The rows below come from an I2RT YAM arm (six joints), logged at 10 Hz.
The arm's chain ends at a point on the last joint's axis. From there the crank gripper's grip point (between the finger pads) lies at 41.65 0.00 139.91 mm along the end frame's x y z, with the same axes.
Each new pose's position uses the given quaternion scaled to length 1; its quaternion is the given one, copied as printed.
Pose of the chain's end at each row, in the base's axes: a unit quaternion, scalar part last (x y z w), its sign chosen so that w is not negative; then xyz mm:
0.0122 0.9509 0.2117 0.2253 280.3 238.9 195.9
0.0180 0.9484 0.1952 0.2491 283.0 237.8 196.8
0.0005 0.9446 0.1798 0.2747 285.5 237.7 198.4
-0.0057 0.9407 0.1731 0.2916 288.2 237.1 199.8
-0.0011 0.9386 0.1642 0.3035 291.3 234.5 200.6
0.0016 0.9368 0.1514 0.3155 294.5 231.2 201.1
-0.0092 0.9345 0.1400 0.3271 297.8 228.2 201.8
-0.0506 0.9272 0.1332 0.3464 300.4 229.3 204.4
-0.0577 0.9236 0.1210 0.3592 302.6 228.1 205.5
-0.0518 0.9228 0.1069 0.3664 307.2 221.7 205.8
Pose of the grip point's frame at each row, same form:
0.0122 0.9509 0.2117 0.2253 303.6 299.4 65.1
0.0180 0.9484 0.1952 0.2491 313.6 293.8 65.5
0.0005 0.9446 0.1798 0.2747 322.8 289.3 67.0
-0.0057 0.9407 0.1731 0.2916 330.1 286.9 69.1
-0.0011 0.9386 0.1642 0.3035 337.0 281.8 70.3
0.0016 0.9368 0.1514 0.3155 343.9 274.8 70.9
-0.0092 0.9345 0.1400 0.3271 350.2 268.8 71.7
-0.0506 0.9272 0.1332 0.3464 356.9 268.7 75.7
-0.0577 0.9236 0.1210 0.3592 362.9 264.4 77.6
-0.0518 0.9228 0.1069 0.3664 370.0 253.9 78.0

